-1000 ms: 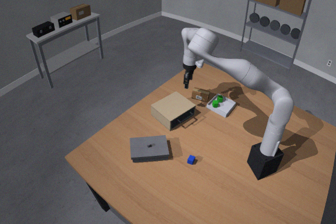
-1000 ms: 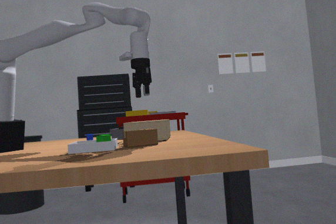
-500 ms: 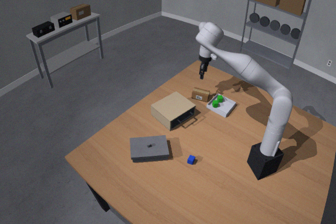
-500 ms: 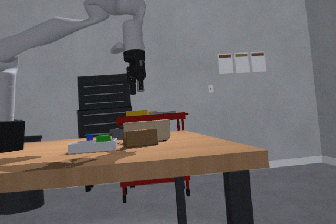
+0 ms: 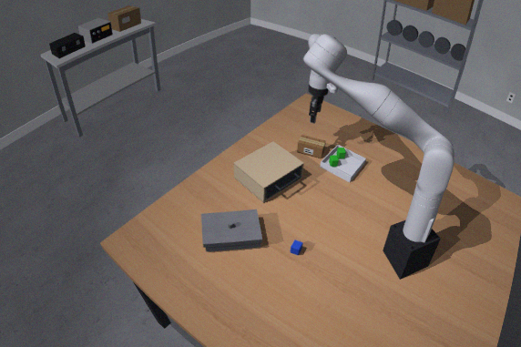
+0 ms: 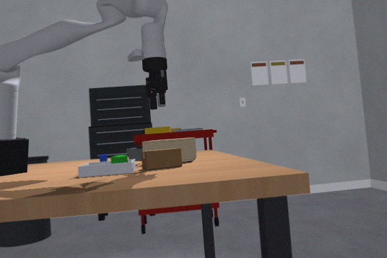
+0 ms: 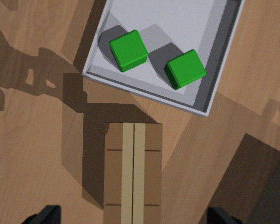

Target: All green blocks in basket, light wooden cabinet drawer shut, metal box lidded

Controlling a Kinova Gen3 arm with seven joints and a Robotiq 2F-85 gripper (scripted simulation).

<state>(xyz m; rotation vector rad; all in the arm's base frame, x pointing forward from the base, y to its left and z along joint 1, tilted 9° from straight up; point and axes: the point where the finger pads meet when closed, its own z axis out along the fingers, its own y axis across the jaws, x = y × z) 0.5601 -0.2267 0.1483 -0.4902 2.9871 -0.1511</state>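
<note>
The cardboard box is 15 cm below my hand. Also, from my hand: drawer 25 cm to the left, 15 cm below, 1 cm ahead; then white basket 18 cm below, 15 cm behind, 2 cm to the right; then light wooden cabinet 25 cm to the left, 15 cm below, 3 cm ahead.
</note>
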